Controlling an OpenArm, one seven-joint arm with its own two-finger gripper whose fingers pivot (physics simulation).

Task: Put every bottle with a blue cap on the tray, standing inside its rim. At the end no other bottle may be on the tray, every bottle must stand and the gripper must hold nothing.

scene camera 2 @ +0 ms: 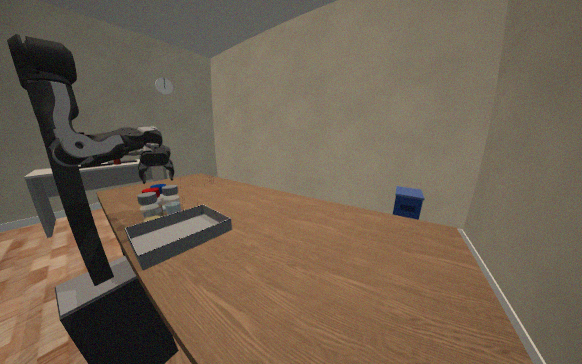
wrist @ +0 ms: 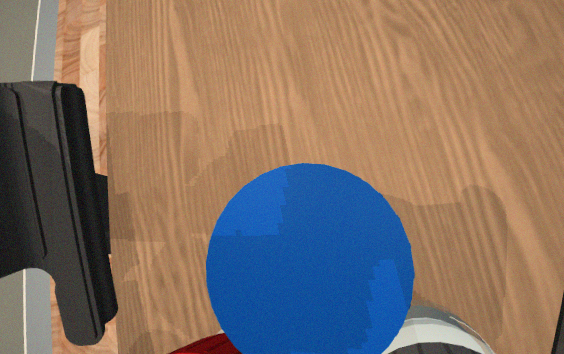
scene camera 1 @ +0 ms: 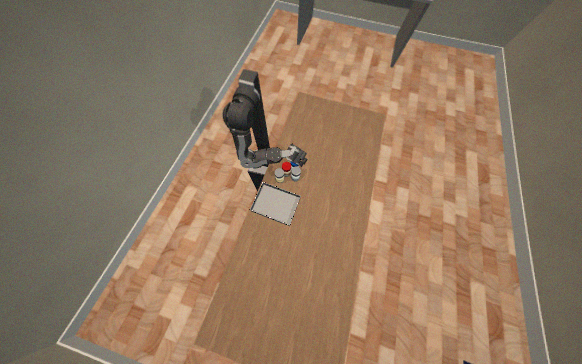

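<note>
A bottle with a blue cap (scene camera 1: 295,164) (scene camera 2: 158,186) (wrist: 310,260) stands at the back of a tight group. A red-capped bottle (scene camera 1: 286,167) (scene camera 2: 151,191) (wrist: 215,346) stands close beside it. Two grey-capped bottles stand in the same group: one (scene camera 1: 279,173) (scene camera 2: 147,198) nearer the arm's base, the other (scene camera 1: 296,171) (scene camera 2: 170,190) (wrist: 440,348) further out. My gripper (scene camera 1: 300,160) (scene camera 2: 157,179) (wrist: 290,223) is partly open and empty, above the blue cap, with its fingers on either side in the wrist view. The tray (scene camera 1: 275,204) (scene camera 2: 177,233) is empty.
The tray lies close to the bottle group, on the wooden table (scene camera 1: 300,280) (scene camera 2: 325,260) near its edge by the arm's base (scene camera 2: 120,320). The neighbouring bottles crowd the blue-capped one on the tray side. A blue box (scene camera 2: 408,204) stands beyond the table.
</note>
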